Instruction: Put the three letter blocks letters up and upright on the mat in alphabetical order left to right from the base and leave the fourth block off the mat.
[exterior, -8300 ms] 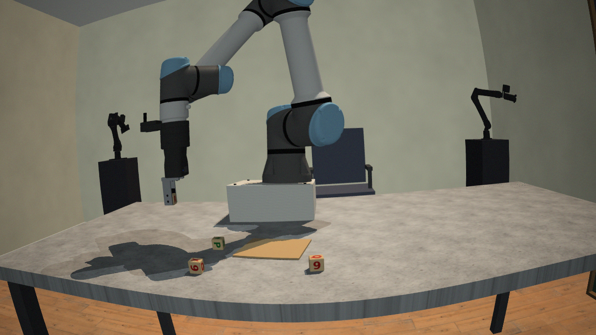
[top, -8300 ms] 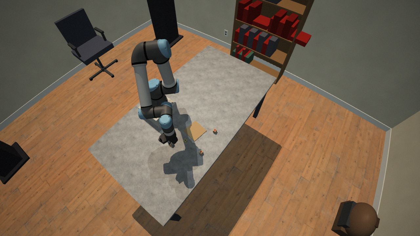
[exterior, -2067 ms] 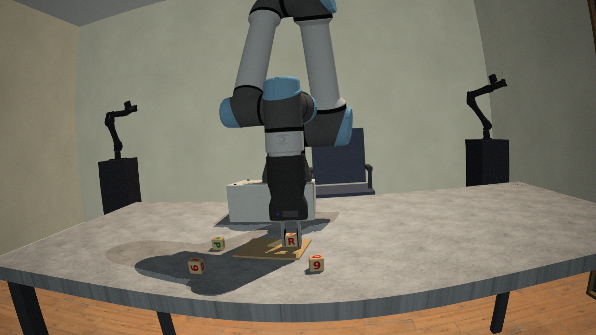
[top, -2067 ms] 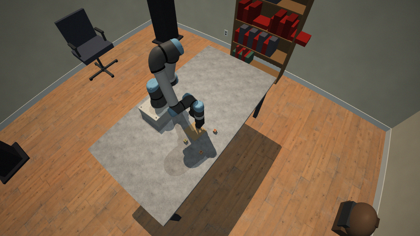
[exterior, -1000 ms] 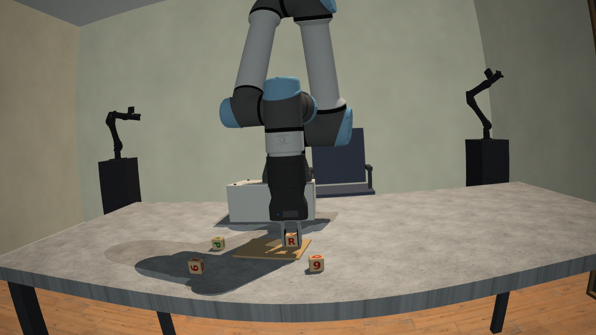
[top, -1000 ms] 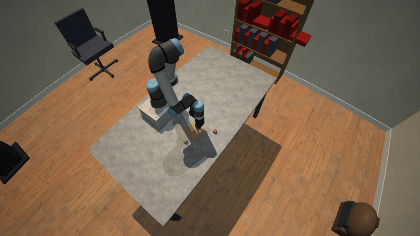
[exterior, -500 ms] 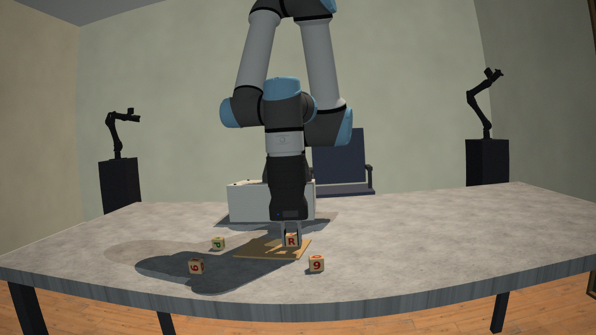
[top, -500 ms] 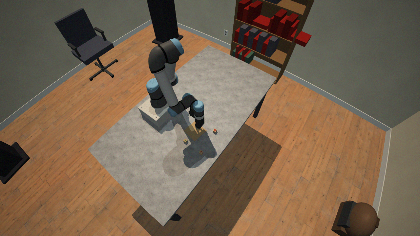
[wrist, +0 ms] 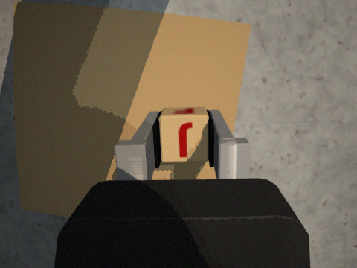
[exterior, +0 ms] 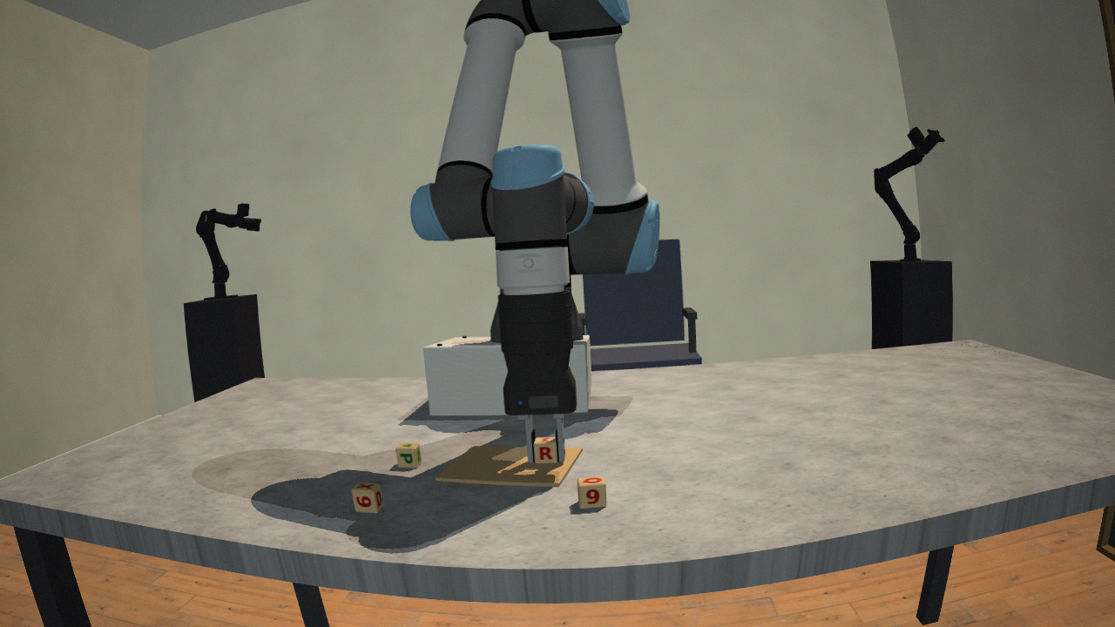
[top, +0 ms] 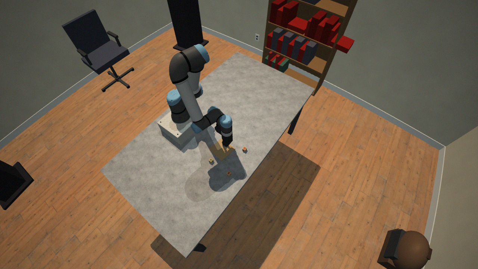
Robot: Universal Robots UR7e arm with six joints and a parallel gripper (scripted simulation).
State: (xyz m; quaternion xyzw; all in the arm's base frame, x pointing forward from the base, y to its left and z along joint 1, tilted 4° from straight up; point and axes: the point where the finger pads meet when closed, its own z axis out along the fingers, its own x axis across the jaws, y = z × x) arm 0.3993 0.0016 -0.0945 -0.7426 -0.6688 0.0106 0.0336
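Now: the tan mat 4 cm to the right of my hand and 2 cm below it. From my hand the other things lie so: X block 15 cm ahead, 19 cm to the right, 1 cm below; then Q block 14 cm ahead, 4 cm to the left, 1 cm below.
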